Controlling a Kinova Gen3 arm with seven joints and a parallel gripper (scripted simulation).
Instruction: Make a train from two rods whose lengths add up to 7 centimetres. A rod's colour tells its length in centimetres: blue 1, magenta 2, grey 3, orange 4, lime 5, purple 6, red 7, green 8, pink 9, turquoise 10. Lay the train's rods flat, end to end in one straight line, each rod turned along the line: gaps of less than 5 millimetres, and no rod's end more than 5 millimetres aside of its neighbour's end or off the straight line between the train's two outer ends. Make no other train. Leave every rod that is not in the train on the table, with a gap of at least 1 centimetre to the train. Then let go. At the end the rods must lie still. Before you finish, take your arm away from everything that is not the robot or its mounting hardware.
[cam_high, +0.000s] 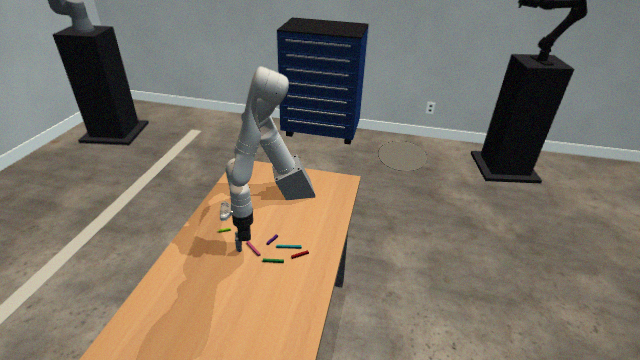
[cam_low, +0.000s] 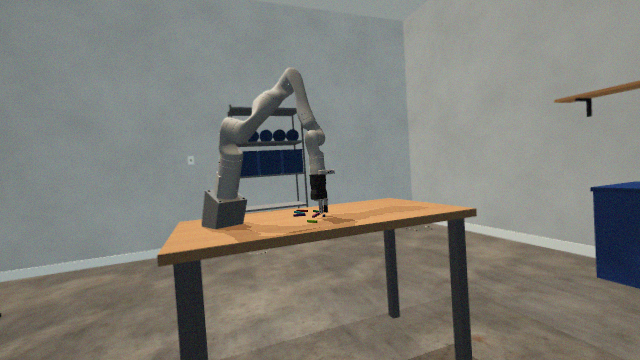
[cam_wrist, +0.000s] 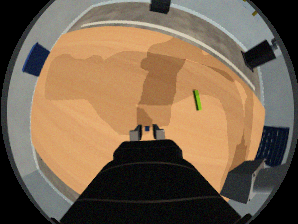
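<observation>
Right now the blue rod is 30 mm below my hand. The rest, counted from my hand: purple rod 70 mm behind, 120 mm to the left, 30 mm below; then pink rod 10 mm behind, 50 mm to the left, 30 mm below; then lime rod 110 mm behind, 80 mm to the right, 30 mm below.
</observation>
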